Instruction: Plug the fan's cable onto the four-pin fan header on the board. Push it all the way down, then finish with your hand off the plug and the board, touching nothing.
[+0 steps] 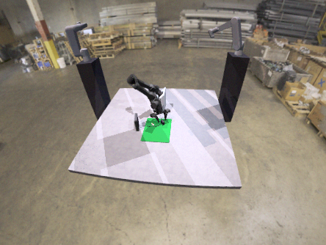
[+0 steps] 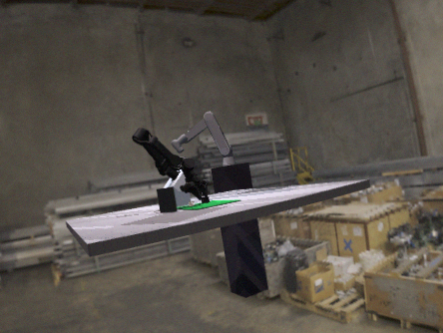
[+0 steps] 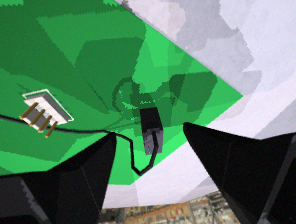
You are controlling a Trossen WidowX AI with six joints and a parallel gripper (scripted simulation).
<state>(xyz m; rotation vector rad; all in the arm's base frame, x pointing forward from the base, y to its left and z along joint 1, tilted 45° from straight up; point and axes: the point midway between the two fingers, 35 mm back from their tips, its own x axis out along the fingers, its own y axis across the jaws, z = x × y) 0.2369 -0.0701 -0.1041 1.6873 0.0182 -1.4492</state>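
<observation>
The white fan header is 30 mm ahead of my gripper tip, 90 mm to the right of it and 30 mm below it. Round my gripper tip: dark grey plug: 10 mm ahead, 10 mm to the left, 10 mm below; green board: 80 mm ahead, 40 mm to the right, 40 mm below; black fan: 50 mm ahead, 220 mm to the right, 30 mm above.
</observation>
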